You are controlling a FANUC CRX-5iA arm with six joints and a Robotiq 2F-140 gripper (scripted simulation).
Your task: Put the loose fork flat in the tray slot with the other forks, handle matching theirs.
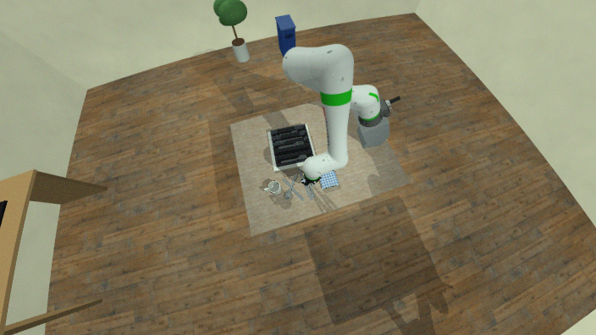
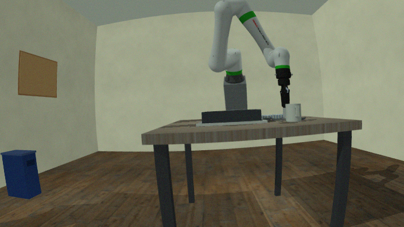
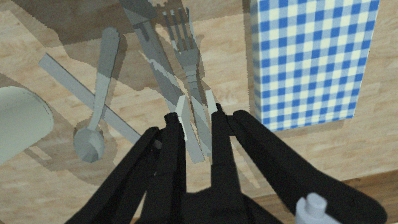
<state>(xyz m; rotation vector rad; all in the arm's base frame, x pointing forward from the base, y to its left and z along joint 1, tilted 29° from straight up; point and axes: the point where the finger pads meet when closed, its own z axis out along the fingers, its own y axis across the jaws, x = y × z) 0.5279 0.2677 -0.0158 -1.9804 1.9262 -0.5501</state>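
Now: the cutlery tray 33 cm to the right of my hand, 6 cm ahead of it and 2 cm above it. From my hand the other things lie so: white mug: 25 cm ahead, 3 cm to the right.
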